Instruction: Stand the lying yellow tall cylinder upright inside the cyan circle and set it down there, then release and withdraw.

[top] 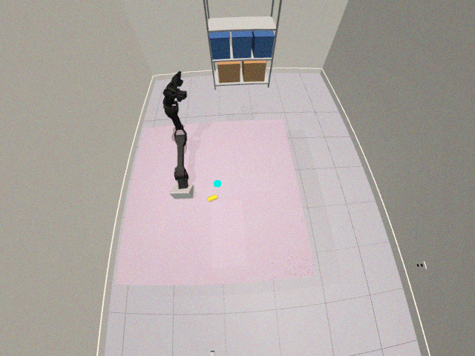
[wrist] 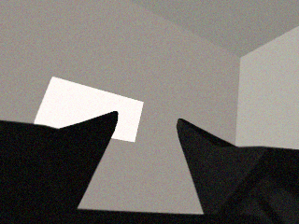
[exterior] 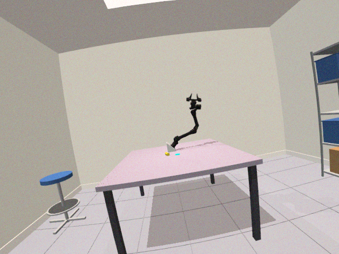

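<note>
Right now my gripper tip is 67 cm above the yellow tall cylinder, 45 cm to the left of it and 4 cm short of it. The rest, counted from my gripper tip: cyan circle: 68 cm below, 34 cm to the right, 9 cm ahead.
</note>
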